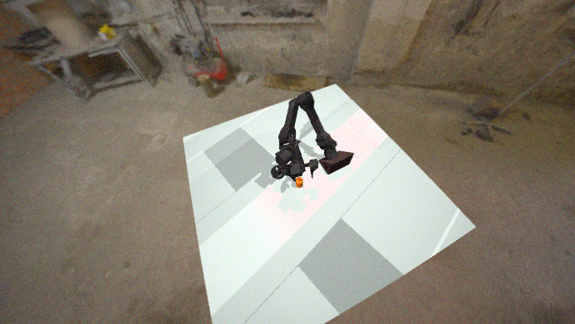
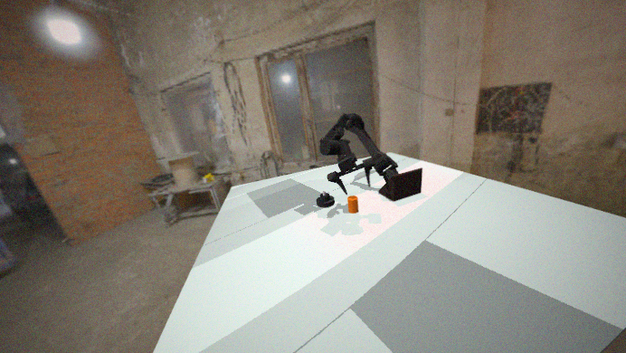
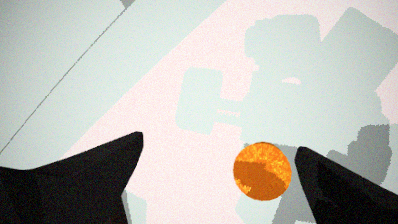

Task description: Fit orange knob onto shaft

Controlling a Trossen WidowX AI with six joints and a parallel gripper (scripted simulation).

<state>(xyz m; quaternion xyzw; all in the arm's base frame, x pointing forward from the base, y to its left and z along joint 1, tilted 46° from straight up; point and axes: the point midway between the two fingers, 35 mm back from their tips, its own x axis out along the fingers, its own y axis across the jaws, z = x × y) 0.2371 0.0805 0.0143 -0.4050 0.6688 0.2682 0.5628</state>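
My gripper tip is 5 cm above the orange knob, 3 cm to the left of it and 1 cm short of it. From my gripper tip the other things lie so: round pedestal (16 cm to the right, 9 cm ahead, 7 cm below).
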